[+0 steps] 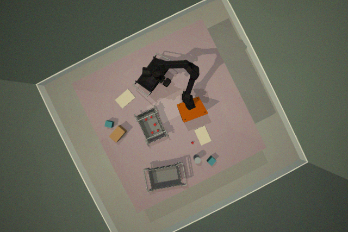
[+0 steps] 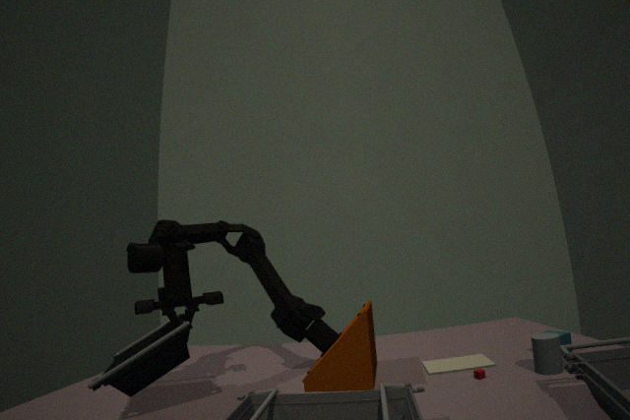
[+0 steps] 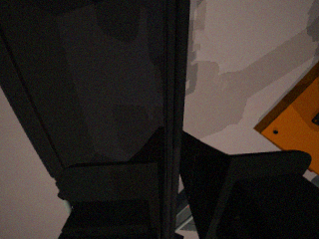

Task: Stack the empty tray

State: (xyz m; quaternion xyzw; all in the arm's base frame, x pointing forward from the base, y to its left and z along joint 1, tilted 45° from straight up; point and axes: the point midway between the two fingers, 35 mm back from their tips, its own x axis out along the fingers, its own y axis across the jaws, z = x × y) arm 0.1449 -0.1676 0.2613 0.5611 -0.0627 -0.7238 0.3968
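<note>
My gripper tip is 4 cm short of the black tray and 7 cm to the left of it. Also, from my gripper tip: small red cube 3 cm behind, 60 cm to the left, 11 cm below; then grey cylinder 1 cm behind, 74 cm to the left, 8 cm below; then tan block 52 cm ahead, 27 cm to the left, 9 cm below.
</note>
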